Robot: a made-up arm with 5 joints.
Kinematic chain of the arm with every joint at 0, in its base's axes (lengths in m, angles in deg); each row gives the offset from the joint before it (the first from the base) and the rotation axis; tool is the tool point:
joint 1: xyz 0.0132 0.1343 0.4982 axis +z
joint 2: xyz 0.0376 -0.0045 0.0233 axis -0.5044 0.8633 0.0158
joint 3: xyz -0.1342 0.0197 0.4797 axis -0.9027 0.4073 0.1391
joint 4: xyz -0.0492 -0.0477 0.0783 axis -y
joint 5: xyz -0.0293 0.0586 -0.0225 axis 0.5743 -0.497 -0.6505
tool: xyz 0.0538 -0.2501 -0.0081
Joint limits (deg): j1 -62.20..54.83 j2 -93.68..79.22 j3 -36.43..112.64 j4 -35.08..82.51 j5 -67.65..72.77
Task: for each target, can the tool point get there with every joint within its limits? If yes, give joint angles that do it. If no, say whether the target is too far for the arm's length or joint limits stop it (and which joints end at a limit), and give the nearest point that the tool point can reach.
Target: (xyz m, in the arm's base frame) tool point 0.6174 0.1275 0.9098
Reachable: yes | joints -23.47 64.94 42.16 20.72 -10.01
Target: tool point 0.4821 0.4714 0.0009
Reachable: no: joint limits stop it (at a limit: joint 2) | nearest point 0.4470 0.4461 0.4692 | short by 0.470 m
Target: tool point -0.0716 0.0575 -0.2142
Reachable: no: joint limits stop it (at a limit: joint 2, joint 4) | nearest point -0.2190 -0.0760 0.1271 | short by 0.395 m
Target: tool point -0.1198 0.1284 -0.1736
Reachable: no: joint limits stop it (at a limit: joint 2, joint 4) | nearest point -0.2983 0.1205 0.1280 | short by 0.351 m
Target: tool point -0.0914 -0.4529 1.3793
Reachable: no: too far | nearest point -0.0628 -0.2921 1.1559 | short by 0.277 m
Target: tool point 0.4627 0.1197 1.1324
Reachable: yes | joints -29.27 49.84 59.73 -24.36 24.94
